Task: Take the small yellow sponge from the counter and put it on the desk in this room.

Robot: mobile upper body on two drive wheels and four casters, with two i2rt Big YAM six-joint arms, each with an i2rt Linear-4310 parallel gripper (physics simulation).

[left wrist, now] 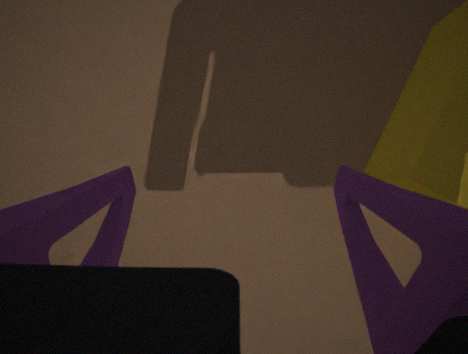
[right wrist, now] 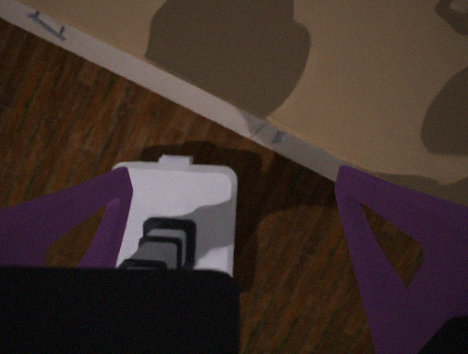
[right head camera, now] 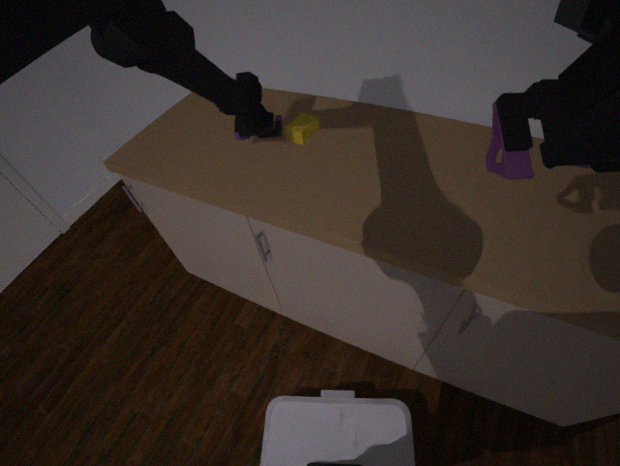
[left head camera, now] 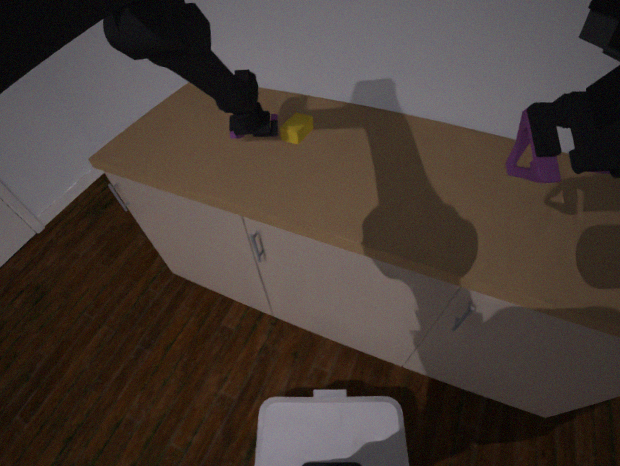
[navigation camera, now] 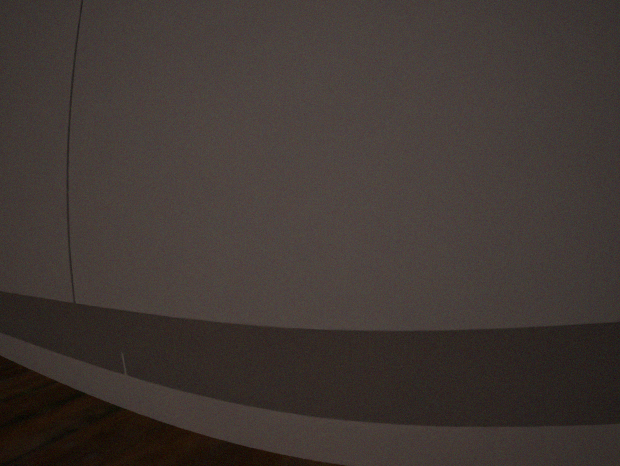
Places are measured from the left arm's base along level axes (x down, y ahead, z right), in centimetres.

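Pixels of known places: left gripper, fingertip midpoint: (left wrist: 234, 177) (right head camera: 264, 135) (left head camera: 258, 134); right gripper, fingertip midpoint: (right wrist: 233, 178) (right head camera: 532, 162) (left head camera: 547, 167).
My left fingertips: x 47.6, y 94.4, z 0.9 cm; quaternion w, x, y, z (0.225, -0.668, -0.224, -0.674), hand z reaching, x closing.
Behind a point stands the place of what it marks.
The small yellow sponge (left head camera: 296, 128) {x 45.5, y 93.6, z 12.9 cm} (right head camera: 302, 128) {x 45.5, y 93.7, z 13.3 cm} lies on the wooden counter (left head camera: 310, 185) {x 50.0, y 72.7, z 17.2 cm} (right head camera: 310, 185) {x 50.0, y 72.7, z 16.5 cm}; part of it shows in the left wrist view (left wrist: 425, 115) {x 46.5, y 97.1, z 9.2 cm}, at the upper right. My left gripper (left head camera: 254, 131) {x 47.6, y 94.4, z 0.9 cm} (right head camera: 258, 132) {x 47.6, y 94.4, z 0.9 cm} (left wrist: 234, 177) {x 47.6, y 94.4, z 0.9 cm} is open with nothing between its fingers, low over the counter, just to the left of the sponge in the head views. In the left wrist view the sponge shows outside the fingers, beyond the right-hand one. My right gripper (right wrist: 233, 178) {x 12.8, y 35.3, z 44.8 cm} is open and empty above the counter's front side, far to the right of the sponge. The desk does not show.
White cabinet doors (left head camera: 320, 280) {x 77.2, y 59.1, z 19.5 cm} (right head camera: 330, 290) {x 82.7, y 58.6, z 20.7 cm} with handles form the counter's front. A white wall (left head camera: 451, 60) {x 29.8, y 106.1, z 60.3 cm} stands behind it. The robot's white base (left head camera: 330, 430) {x 115.0, y 20.5, z 22.3 cm} (right wrist: 210, 185) {x 115.0, y 24.7, z 37.9 cm} stands on the dark wood floor (left head camera: 125, 340) {x 141.0, y 60.0, z -81.3 cm} in front. Arm shadows fall across the counter. The navigation camera shows a plain pale surface (navigation camera: 325, 175) {x 116.0, y 57.0, z 24.6 cm} close by.
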